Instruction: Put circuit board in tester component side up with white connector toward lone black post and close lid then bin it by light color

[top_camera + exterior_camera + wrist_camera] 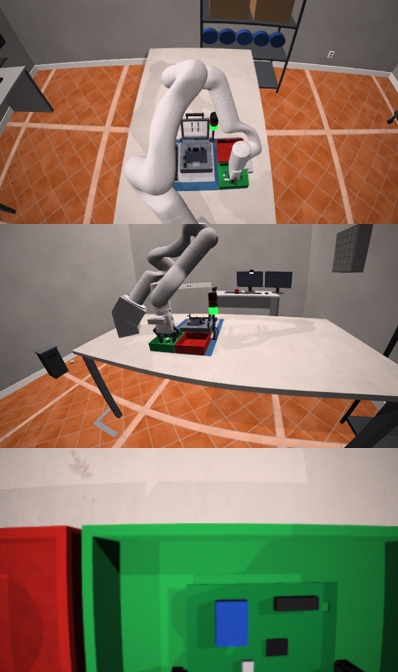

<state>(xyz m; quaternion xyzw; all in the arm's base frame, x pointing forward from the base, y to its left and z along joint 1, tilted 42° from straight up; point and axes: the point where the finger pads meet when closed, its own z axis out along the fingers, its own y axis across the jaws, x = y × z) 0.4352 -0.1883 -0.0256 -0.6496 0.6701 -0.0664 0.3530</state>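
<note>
Now: hand 10 mm above the green bin. Round my hand: red bin 150 mm ahead, 20 mm to the left, 10 mm below; then tester lid 220 mm to the left, 200 mm ahead, 160 mm above; then green circuit board 10 mm below.
</note>
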